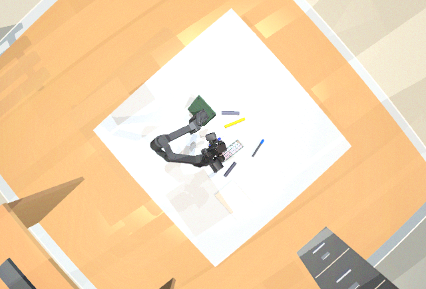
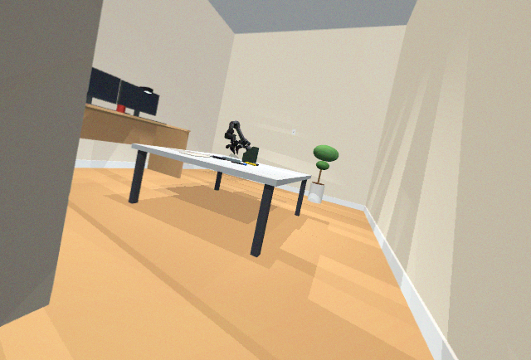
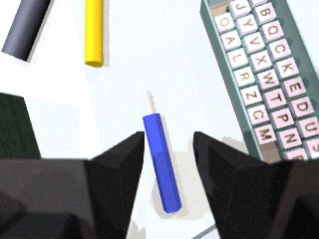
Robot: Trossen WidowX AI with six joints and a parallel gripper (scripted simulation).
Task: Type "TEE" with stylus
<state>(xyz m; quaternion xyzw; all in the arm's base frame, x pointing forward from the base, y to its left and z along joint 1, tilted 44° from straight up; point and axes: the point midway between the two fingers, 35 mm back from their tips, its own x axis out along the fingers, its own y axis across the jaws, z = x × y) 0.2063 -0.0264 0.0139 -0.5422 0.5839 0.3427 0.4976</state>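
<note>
Now: gripper tip 20 mm past the blue stylus, 10 mm to the right of it and 60 mm above it. From my gripper tip the other things lie so: yellow rod: 50 mm behind, 160 mm to the left, 60 mm below; stylus tip: 20 mm behind, 40 mm to the left, 60 mm below; tan sheet: 390 mm ahead, 130 mm to the right, 70 mm below.
</note>
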